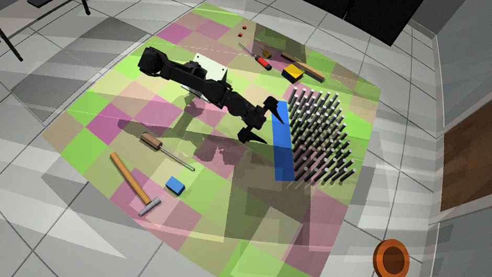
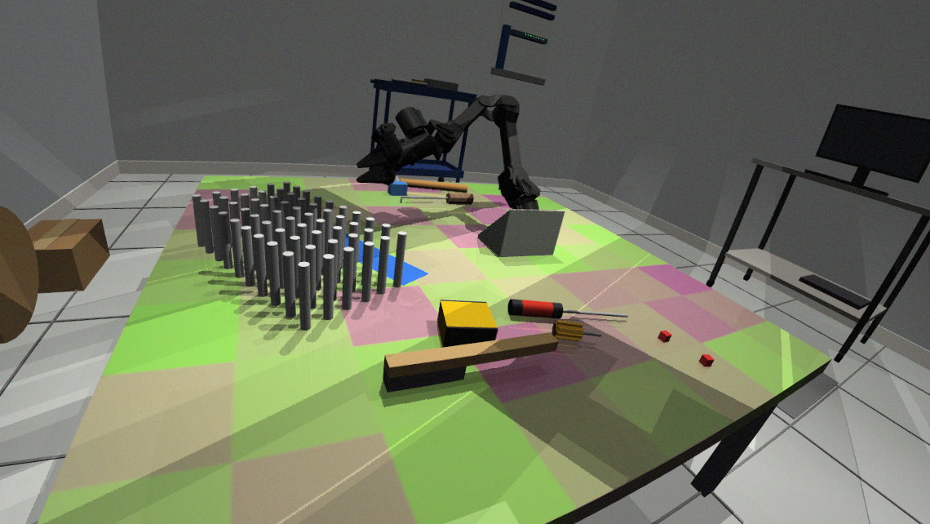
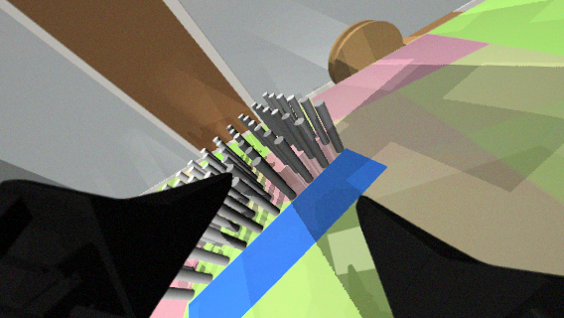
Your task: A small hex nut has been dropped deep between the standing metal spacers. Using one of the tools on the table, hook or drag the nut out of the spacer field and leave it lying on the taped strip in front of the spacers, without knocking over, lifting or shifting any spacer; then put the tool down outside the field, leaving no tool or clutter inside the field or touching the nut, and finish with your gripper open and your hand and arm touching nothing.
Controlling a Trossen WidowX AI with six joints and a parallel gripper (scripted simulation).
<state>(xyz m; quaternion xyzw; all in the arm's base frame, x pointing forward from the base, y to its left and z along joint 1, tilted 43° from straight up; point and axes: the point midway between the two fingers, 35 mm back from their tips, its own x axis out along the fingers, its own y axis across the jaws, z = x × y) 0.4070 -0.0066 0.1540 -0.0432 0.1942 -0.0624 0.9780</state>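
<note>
Now: the hook tool 290 mm behind my gripper tip, 250 mm to the right of it and 130 mm below it. From my gripper tip the other things lie so: blue block (190 mm behind, 340 mm to the right, 130 mm below); yellow block (120 mm behind, 460 mm to the left, 120 mm below); blue taped strip (20 mm ahead, 100 mm to the left, 150 mm below).
</note>
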